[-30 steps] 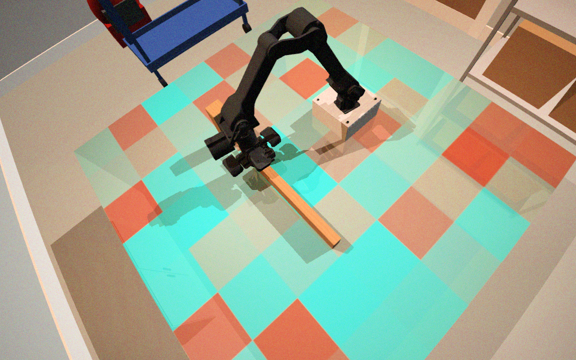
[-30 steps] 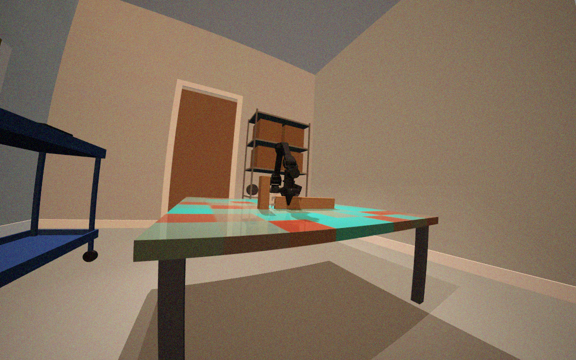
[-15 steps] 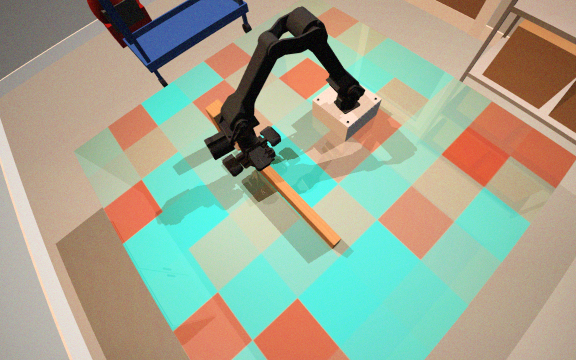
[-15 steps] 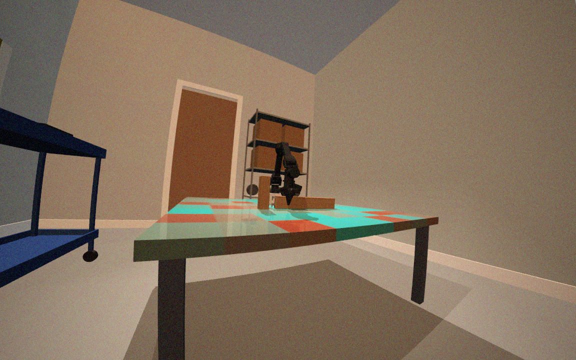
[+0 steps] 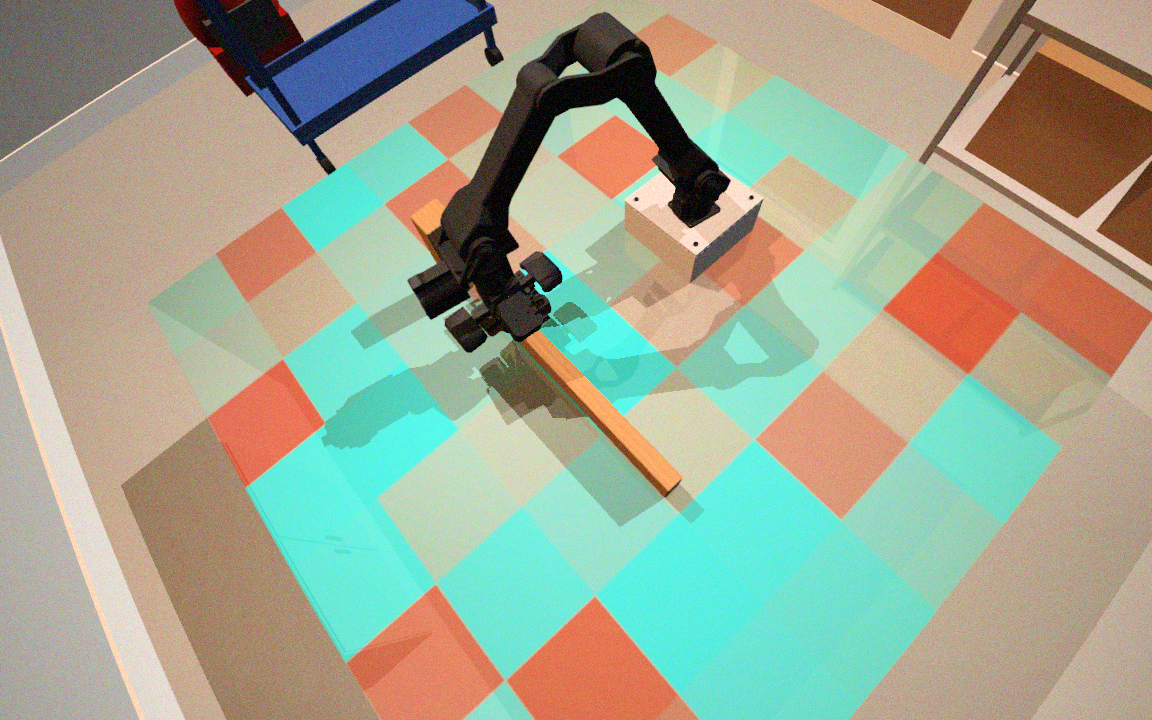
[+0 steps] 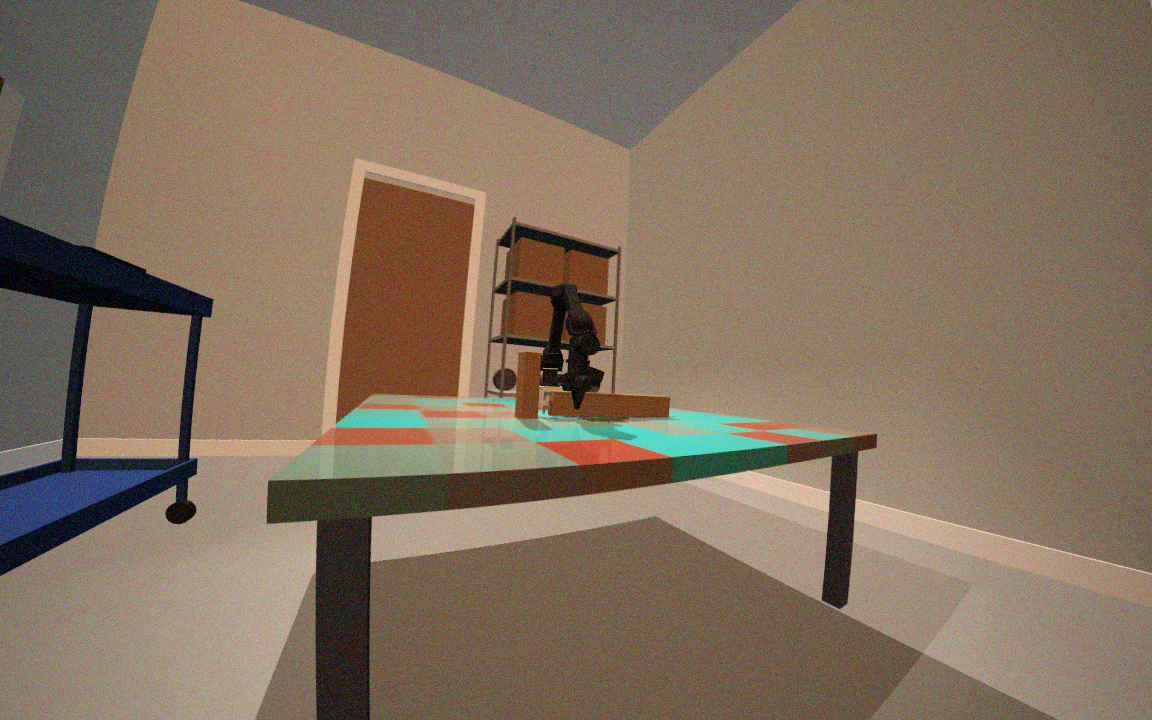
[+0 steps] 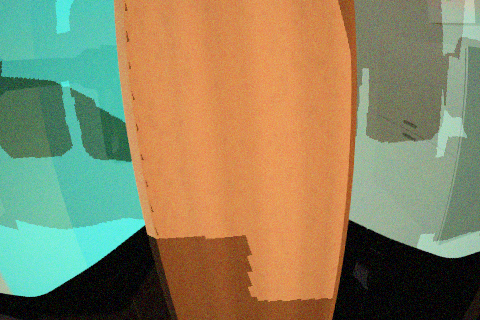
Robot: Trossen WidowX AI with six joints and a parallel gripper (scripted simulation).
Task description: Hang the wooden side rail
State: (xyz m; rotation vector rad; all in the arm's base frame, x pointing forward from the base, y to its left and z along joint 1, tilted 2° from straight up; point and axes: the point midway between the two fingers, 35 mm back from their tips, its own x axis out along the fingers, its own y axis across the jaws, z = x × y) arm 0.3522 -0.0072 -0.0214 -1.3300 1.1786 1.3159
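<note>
Right now my gripper tip is 3 cm short of the headboard post, 15 cm to the left of it and 6 cm below it.
</note>
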